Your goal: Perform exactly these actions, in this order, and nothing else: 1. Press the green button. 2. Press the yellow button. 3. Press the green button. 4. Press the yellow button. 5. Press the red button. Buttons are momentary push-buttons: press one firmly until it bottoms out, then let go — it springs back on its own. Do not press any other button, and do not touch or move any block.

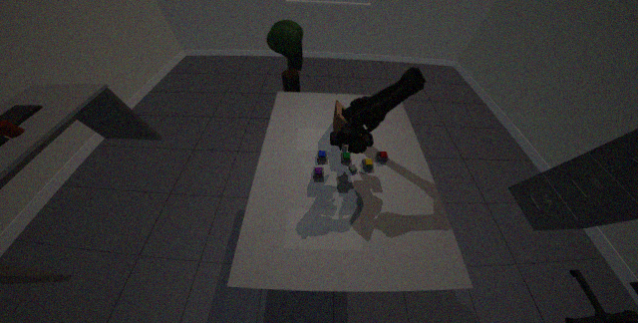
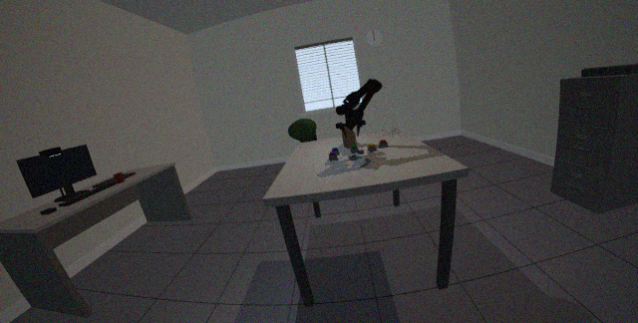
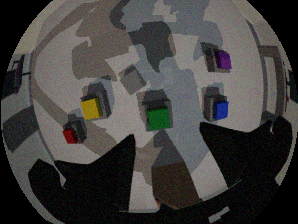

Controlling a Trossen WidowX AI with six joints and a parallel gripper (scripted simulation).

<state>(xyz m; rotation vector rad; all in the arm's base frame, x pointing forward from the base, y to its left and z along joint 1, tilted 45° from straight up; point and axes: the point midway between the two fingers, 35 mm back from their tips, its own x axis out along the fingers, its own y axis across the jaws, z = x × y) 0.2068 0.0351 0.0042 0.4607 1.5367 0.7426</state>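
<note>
The green button lies 10 mm behind my gripper tip and 60 mm below it. The rest, counted from my gripper tip: grey block: 50 mm ahead, 40 mm to the left, 90 mm below; then blue button: 120 mm to the right, 60 mm below; then yellow button: 10 mm ahead, 120 mm to the left, 60 mm below.
</note>
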